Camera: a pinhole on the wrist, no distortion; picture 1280 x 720 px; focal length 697.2 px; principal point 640.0 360.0 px. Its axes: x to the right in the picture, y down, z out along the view. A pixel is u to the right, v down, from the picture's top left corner.
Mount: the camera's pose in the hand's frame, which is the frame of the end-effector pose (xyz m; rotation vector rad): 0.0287 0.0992 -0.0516 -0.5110 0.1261 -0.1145
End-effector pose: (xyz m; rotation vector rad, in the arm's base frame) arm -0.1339 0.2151 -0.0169 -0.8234 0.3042 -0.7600
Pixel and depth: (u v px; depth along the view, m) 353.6 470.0 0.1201
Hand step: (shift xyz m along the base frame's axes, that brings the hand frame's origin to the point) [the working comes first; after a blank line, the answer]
In the camera's frame: -0.0493 0.0189 0.1201

0.1122 0.1056 -0.1047
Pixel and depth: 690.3 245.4 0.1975
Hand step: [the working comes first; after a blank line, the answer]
In the camera's frame: 0.0142 -0.0325 0.1975

0.1984 0.0958 -0.0329
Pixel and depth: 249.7 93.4 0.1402
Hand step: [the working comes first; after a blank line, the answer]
In the camera's frame: -0.0785 -0.0536 0.1402

0.0953 0.1369 -0.0322
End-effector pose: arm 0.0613 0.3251 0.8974 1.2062 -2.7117 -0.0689
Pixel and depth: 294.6 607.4 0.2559
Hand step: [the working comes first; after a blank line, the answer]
In the camera's frame: -0.1268 0.0908 0.2559

-0.2237 0.2478 -0.1057
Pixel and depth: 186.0 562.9 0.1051
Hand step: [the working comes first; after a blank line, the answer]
In the camera's frame: -0.0684 0.0306 0.1051

-0.1278 0.1392 -0.0120
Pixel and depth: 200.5 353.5 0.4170
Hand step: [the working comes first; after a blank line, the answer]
In the camera's frame: -0.2629 -0.0039 0.4170

-0.1918 0.3390 -0.3157
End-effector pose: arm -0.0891 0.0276 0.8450 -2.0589 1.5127 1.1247
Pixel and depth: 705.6 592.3 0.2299
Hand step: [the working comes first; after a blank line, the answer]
In the camera's frame: 0.0216 0.0766 0.2299

-0.2806 -0.0856 -0.0893
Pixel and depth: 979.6 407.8 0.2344
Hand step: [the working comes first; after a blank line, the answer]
In the camera's frame: 0.1142 0.0161 0.2344

-0.2226 -0.1007 -0.1824
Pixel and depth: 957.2 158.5 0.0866
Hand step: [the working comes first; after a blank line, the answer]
In the camera's frame: 0.0394 -0.0250 0.0866

-0.1071 -0.0703 -0.0605
